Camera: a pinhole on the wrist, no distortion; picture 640 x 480 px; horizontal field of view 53.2 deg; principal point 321.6 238.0 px. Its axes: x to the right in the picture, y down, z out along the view. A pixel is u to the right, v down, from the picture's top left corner.
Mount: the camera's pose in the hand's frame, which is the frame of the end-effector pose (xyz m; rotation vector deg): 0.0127 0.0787 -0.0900 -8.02 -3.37 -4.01
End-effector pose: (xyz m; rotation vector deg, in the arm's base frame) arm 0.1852 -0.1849 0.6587 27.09 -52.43 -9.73
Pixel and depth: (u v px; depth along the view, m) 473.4 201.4 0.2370
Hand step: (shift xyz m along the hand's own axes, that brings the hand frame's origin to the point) 0.0550 0.0951 0.1497
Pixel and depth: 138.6 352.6 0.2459
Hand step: -0.0674 0.1616 0.1426
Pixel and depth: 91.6 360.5 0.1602
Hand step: -0.0510 0.1355 0.0605
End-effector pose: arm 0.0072 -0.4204 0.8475 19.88 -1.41 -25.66
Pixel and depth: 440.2 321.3 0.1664
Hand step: 0.0361 0.1216 0.0735
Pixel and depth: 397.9 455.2 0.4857
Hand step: 0.0566 0.3066 0.3711
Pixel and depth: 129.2 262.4 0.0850
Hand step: -0.0171 0.0956 -0.0080
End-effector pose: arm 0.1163 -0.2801 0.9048 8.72 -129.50 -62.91
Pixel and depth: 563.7 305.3 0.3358
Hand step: 0.1240 0.1528 0.2452
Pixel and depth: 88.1 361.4 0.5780
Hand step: -0.2204 0.2845 0.4526
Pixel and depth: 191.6 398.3 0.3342
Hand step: -0.0668 0.2132 0.2245
